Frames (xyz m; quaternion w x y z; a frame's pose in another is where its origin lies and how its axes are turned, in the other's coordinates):
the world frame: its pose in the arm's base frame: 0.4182 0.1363 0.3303 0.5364 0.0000 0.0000 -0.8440
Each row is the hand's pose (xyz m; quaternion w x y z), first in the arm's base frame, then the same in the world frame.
Working: the arm's base frame: its pose in the world frame: 0.3010 -0.3208 -0.3303 0.5364 0.0000 0.0000 0.8440

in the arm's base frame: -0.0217 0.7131 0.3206 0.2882 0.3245 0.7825 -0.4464
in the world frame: -0.3355 -0.6432 -0.0097 0.5314 -0.4864 0.6936 0.0038
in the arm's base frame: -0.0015 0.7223 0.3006 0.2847 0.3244 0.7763 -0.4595
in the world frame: -0.3524 -0.6288 -0.0297 0.5405 -0.4812 0.6902 -0.0062
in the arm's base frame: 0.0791 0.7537 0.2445 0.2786 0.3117 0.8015 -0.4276
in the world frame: -0.4150 -0.5692 -0.0858 0.5103 -0.5092 0.6930 0.0058
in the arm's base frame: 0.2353 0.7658 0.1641 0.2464 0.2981 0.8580 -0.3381
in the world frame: -0.4923 -0.4329 -0.1662 0.4175 -0.5642 0.7118 0.0266
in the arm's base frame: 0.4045 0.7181 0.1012 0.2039 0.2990 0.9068 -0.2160
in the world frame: -0.5209 -0.2594 -0.2291 0.2917 -0.6050 0.7388 0.0562
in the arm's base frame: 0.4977 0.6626 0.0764 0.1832 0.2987 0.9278 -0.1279
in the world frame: -0.5103 -0.1515 -0.2539 0.2062 -0.6228 0.7498 0.0860
